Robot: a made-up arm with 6 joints. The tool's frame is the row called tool.
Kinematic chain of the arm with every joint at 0, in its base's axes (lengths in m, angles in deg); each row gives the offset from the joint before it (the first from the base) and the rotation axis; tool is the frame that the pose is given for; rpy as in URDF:
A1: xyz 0 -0.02 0.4 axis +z
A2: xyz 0.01 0.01 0 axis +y
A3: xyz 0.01 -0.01 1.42 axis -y
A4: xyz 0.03 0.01 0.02 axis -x
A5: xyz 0.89 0 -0.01 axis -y
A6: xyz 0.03 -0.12 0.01 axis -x
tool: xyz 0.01 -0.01 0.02 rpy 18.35 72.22 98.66
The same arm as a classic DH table. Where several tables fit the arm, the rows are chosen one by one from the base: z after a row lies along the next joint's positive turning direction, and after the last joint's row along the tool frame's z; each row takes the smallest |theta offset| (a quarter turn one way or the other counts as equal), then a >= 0, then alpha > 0; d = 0 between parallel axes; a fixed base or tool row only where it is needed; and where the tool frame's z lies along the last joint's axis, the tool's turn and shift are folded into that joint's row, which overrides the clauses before.
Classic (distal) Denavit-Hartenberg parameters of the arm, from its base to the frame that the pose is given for. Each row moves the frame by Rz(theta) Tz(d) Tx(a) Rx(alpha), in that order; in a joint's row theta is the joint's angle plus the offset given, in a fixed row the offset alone. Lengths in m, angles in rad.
base (fixed): d 0.0000, theta0 -1.5708, a 0.0200, alpha 0.0000
A1: d 0.4000, theta0 1.5708, a 0.0100, alpha -1.5708
A2: d 0.0000, theta0 -1.5638, a 1.4200, alpha 3.1416
A3: d -0.0100, theta0 0.0070, a 0.0200, alpha -1.5708
A4: d -0.9200, theta0 0.0000, a -0.0100, alpha 1.5708
A5: d 0.1200, theta0 0.0000, a 0.0100, alpha -1.5708
A6: d -0.0407, theta0 -0.2988, a 0.0221, alpha -1.7468
tool (fixed): d -0.0037, theta0 -3.0949, a 0.0000, alpha 0.0000

